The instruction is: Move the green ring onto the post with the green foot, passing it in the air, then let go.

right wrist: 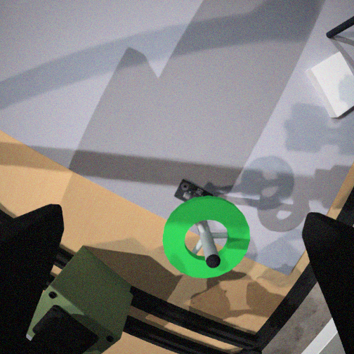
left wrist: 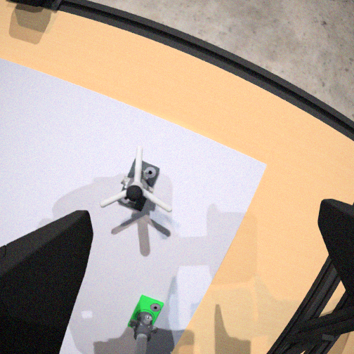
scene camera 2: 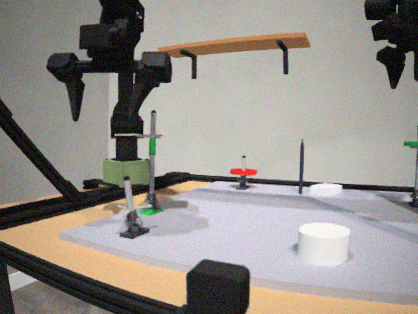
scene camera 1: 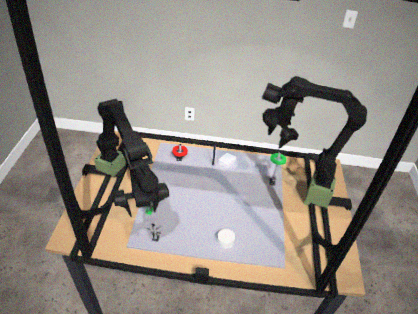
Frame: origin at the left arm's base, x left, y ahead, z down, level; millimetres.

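Where they show: left gripper, fingertip midpoint: (scene camera 2: 101,121) (scene camera 1: 142,214); right gripper, fingertip midpoint: (scene camera 2: 404,85) (scene camera 1: 274,141); left arm's base, origin of the base link: (scene camera 2: 126,159) (scene camera 1: 109,156); right arm's base, origin of the base link: (scene camera 1: 323,181).
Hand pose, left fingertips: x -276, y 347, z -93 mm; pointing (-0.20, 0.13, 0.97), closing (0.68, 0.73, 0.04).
Note:
Things, the pixels of their centre, and the offset from my left fingertips. "spot": a spot on its surface instead.
- green ring, body centre: (scene camera 1: 278,158) dx +539, dy +349, dz +31 mm
- post with the green foot, surface spot: (scene camera 2: 152,175) spot: dx +146, dy -65, dz +97 mm
- short post, surface spot: (scene camera 2: 129,197) (scene camera 1: 155,229) spot: dx +28, dy +28, dz +109 mm
- red ring, body centre: (scene camera 2: 243,171) (scene camera 1: 180,150) dx +481, dy -96, dz +121 mm
- thin dark spike, body centre: (scene camera 2: 301,166) (scene camera 1: 214,153) dx +512, dy +62, dz +97 mm
- white block, body centre: (scene camera 2: 326,189) (scene camera 1: 227,160) dx +562, dy +114, dz +158 mm
- white cylinder, body centre: (scene camera 2: 323,243) (scene camera 1: 225,238) dx +137, dy +275, dz +150 mm
The green ring (scene camera 1: 278,162) (scene camera 2: 410,144) (right wrist: 175,237) hangs around the upper part of a tall grey post with a dark foot, at the right of the mat. My right gripper (scene camera 1: 276,138) (right wrist: 186,222) is open and empty, above that post's top; in the right wrist view the ring shows between and below the fingers. The post with the green foot (scene camera 1: 149,212) (scene camera 2: 152,175) (left wrist: 145,306) stands upright at the left, with a green band and thin cross arms in scene camera 2. My left gripper (scene camera 1: 142,211) (scene camera 2: 104,117) (left wrist: 208,218) is open and empty, high above that area.
A short post (scene camera 1: 155,232) (scene camera 2: 129,197) (left wrist: 134,192) with a dark foot stands near the green-footed one. A red ring (scene camera 1: 175,152) (scene camera 2: 243,172) sits on a short post at the back. A thin dark spike (scene camera 1: 214,156) (scene camera 2: 302,167), white block (scene camera 1: 227,160) (scene camera 2: 326,189) (right wrist: 335,85) and white cylinder (scene camera 1: 226,237) (scene camera 2: 324,245) stand on the mat.

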